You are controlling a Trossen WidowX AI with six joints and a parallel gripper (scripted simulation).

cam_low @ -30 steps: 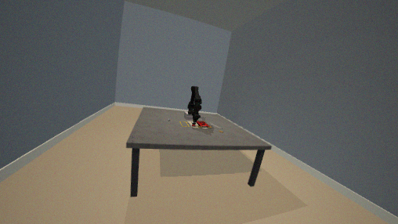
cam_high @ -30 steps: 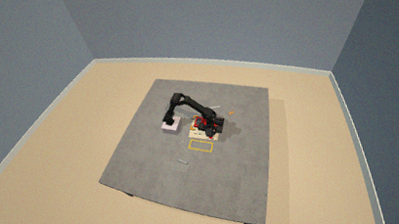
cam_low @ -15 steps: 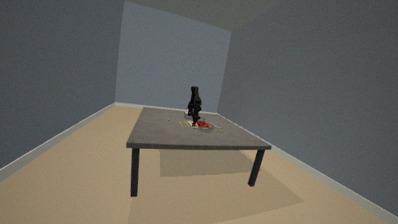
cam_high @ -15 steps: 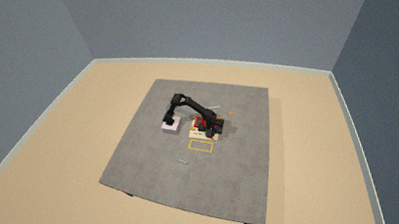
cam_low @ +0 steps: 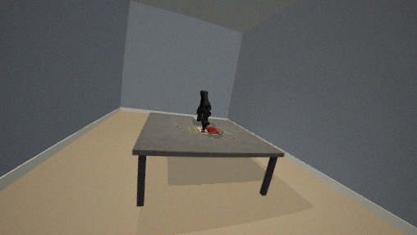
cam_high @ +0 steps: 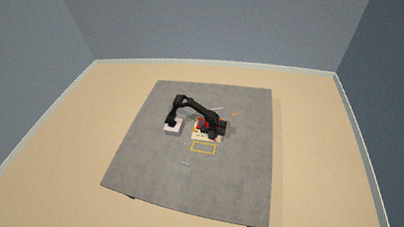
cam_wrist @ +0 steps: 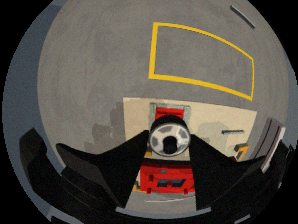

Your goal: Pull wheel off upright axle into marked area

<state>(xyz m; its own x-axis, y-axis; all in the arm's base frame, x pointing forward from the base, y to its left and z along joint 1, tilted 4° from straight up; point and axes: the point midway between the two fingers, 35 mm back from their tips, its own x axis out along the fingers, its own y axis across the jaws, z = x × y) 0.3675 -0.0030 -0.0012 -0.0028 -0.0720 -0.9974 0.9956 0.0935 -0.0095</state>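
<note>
The wheel is right at my gripper tip. The rest, counted from my gripper tip: orange piece (10 cm ahead, 30 cm to the left, 4 cm below); cream base plate (7 cm behind, 9 cm to the left, 3 cm below); grey pin (14 cm behind, 28 cm to the right, 3 cm below).
</note>
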